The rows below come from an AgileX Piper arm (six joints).
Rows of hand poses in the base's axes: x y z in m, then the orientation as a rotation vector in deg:
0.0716, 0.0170, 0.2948, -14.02, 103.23, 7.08
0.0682, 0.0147, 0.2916, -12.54, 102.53, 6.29
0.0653, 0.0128, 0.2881, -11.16, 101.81, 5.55
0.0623, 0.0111, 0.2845, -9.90, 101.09, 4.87
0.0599, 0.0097, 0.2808, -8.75, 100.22, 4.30
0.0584, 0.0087, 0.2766, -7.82, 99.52, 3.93
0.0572, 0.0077, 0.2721, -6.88, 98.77, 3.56
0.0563, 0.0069, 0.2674, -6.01, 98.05, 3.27
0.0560, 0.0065, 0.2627, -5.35, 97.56, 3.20
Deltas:
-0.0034, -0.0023, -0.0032, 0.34, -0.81, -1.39
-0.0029, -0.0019, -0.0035, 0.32, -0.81, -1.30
-0.0030, -0.0017, -0.0036, 0.30, -0.79, -1.19
-0.0024, -0.0014, -0.0037, 0.32, -0.92, -1.06
-0.0015, -0.0010, -0.0042, 0.32, -0.73, -0.81
-0.0012, -0.0010, -0.0045, 0.33, -0.78, -0.81
-0.0009, -0.0008, -0.0047, 0.34, -0.74, -0.73
-0.0003, -0.0004, -0.0047, 0.36, -0.49, -0.47

